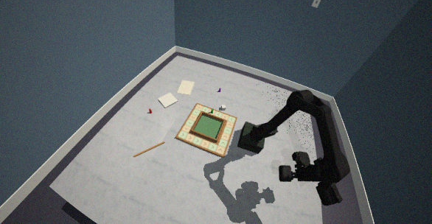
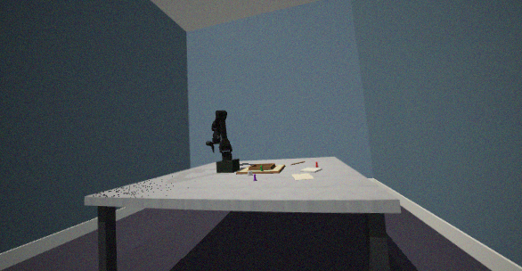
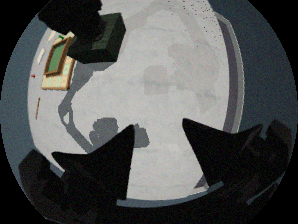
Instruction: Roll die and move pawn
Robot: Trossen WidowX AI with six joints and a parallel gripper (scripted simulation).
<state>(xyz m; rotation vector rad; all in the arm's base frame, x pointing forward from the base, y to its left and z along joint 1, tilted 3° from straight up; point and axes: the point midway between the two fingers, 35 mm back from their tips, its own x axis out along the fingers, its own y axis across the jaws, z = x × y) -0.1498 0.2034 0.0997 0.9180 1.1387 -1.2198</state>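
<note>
Right now my gripper tip is 400 mm to the left of the pale die, 370 mm short of it and 120 mm above it. The rest, counted from my gripper tip: green dice tray (420 mm ahead, 230 mm to the right, 120 mm below); wooden stick (690 mm ahead, 130 mm below, 10 mm to the left); green pawn (430 mm ahead, 340 mm to the right, 100 mm below).
</note>
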